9 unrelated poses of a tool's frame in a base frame.
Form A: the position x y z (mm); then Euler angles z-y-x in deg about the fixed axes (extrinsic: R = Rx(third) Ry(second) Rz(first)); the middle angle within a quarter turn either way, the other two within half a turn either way.
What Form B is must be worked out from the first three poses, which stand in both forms.
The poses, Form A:
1: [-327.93 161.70 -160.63 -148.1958 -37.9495 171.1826]
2: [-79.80 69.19 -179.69 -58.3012 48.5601 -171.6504]
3: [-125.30 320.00 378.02 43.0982 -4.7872 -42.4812]
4: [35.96 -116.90 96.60 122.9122 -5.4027 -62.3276]
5: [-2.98 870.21 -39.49 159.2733 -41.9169 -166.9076]
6: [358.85 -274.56 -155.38 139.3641 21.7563 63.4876]
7: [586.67 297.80 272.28 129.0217 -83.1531 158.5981]
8: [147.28 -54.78 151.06 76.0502 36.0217 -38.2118]
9: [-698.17 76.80 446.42 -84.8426 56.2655 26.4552]
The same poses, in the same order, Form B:
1: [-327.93 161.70 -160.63 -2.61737 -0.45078 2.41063]
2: [-79.80 69.19 -179.69 2.43873 -0.53900 1.15358]
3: [-125.30 320.00 378.02 -0.62941 0.42958 0.64291]
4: [35.96 -116.90 96.60 0.76571 0.87452 2.57442]
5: [-2.98 870.21 -39.49 2.59382 -0.55672 -2.53176]
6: [358.85 -274.56 -155.38 -0.94303 -0.78712 3.08630]
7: [586.67 297.80 272.28 1.79425 -1.04618 -1.72122]
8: [147.28 -54.78 151.06 0.44020 0.79195 1.28954]
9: [-698.17 76.80 446.42 -0.95420 0.53591 -1.51270]
